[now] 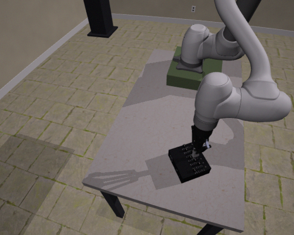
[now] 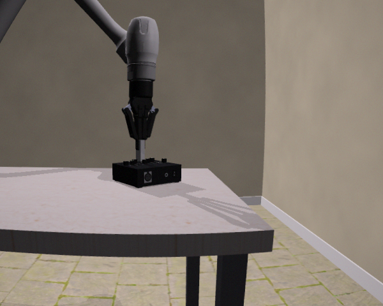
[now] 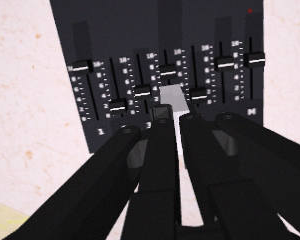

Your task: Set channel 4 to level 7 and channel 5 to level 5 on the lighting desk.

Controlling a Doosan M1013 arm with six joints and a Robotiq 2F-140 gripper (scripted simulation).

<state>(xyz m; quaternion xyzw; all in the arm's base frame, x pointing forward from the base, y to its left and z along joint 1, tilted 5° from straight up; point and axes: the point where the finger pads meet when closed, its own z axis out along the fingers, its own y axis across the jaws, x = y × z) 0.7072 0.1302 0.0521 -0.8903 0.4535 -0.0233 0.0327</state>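
The channel 5 fader cap lies 20 mm behind my hand, 10 mm to the right of it and 30 mm below it. Round my hand: channel 4 fader cap 10 mm ahead, 20 mm to the right, 30 mm below; channel 3 fader cap 20 mm ahead, 30 mm below; channel 2 fader cap 40 mm ahead, 20 mm to the left, 30 mm below.
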